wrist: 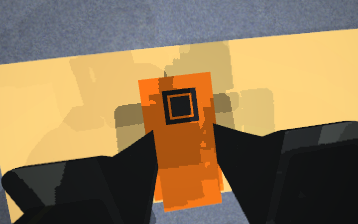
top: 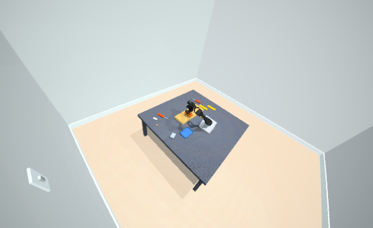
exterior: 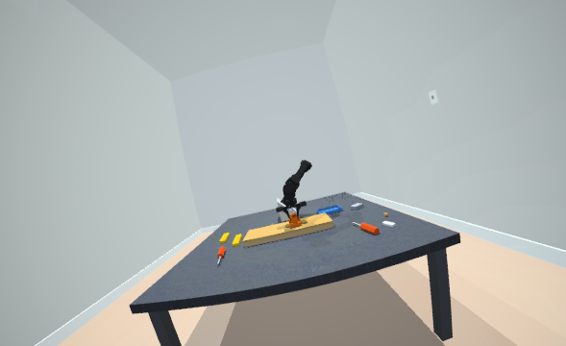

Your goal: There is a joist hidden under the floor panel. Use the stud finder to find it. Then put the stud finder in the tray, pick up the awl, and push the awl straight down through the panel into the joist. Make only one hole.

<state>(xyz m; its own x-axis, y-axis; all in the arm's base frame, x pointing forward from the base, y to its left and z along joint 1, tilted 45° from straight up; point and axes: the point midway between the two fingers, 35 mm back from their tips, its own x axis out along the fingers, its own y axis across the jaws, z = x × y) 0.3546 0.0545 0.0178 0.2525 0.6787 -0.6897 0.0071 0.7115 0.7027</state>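
Now: gripper tip 22 cm past the blue tray, 27 cm to the right of it and 5 cm above it. Round my gripper tip: square indicator 2 cm ahead, 3 cm above; then awl 19 cm behind, 16 cm to the right, 6 cm below; then orange stud finder 1 cm ahead, 2 cm above.
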